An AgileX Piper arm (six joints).
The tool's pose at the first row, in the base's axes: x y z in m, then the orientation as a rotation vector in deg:
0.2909 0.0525 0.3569 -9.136 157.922 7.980
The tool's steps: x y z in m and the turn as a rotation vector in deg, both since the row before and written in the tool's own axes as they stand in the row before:
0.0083 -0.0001 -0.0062 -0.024 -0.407 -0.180
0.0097 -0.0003 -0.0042 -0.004 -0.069 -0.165
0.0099 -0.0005 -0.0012 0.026 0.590 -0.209
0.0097 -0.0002 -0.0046 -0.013 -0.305 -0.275
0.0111 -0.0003 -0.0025 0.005 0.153 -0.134
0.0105 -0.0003 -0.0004 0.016 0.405 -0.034
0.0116 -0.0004 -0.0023 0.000 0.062 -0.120
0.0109 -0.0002 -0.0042 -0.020 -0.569 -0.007
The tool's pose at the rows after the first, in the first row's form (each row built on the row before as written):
0.2810 0.0509 0.3595 -9.344 157.495 7.983
0.2706 0.0492 0.3597 -9.564 157.407 7.947
0.2611 0.0476 0.3570 -9.911 157.970 7.827
0.2505 0.0459 0.3576 -10.258 157.632 7.787
0.2394 0.0441 0.3557 -10.458 157.767 7.736
0.2296 0.0426 0.3521 -10.548 158.166 7.682
0.2181 0.0407 0.3499 -10.721 158.212 7.647
0.2066 0.0388 0.3498 -10.670 157.645 7.706

